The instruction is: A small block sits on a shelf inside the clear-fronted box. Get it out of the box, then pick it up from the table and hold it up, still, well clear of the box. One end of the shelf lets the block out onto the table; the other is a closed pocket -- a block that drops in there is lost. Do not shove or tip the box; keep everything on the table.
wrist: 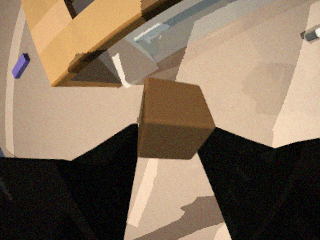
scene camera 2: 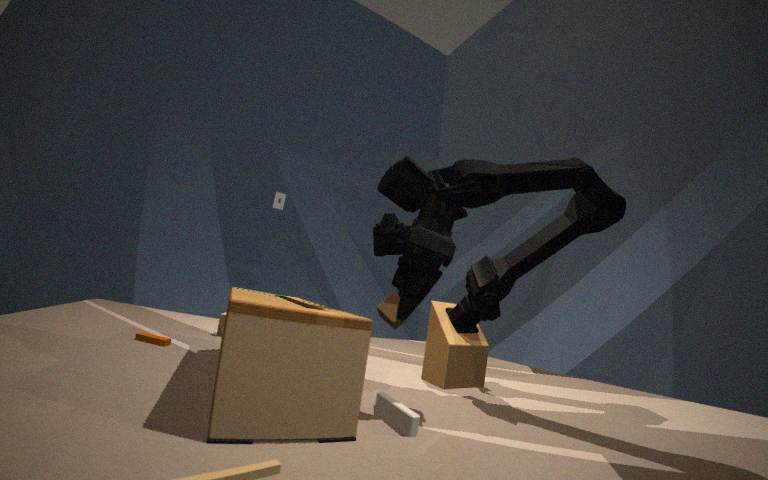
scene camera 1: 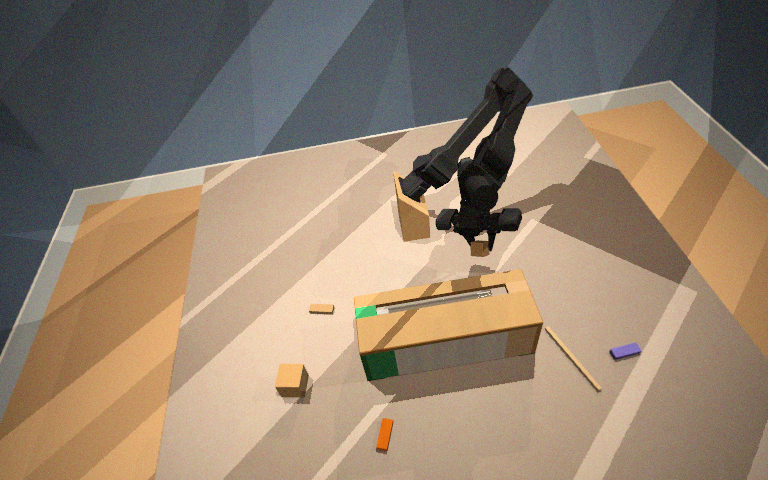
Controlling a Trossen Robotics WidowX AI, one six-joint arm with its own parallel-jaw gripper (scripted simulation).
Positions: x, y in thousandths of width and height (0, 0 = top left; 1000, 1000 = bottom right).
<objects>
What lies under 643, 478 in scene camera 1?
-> The gripper.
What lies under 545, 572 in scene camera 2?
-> The gripper.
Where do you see a small tan block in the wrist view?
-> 545, 510
</objects>
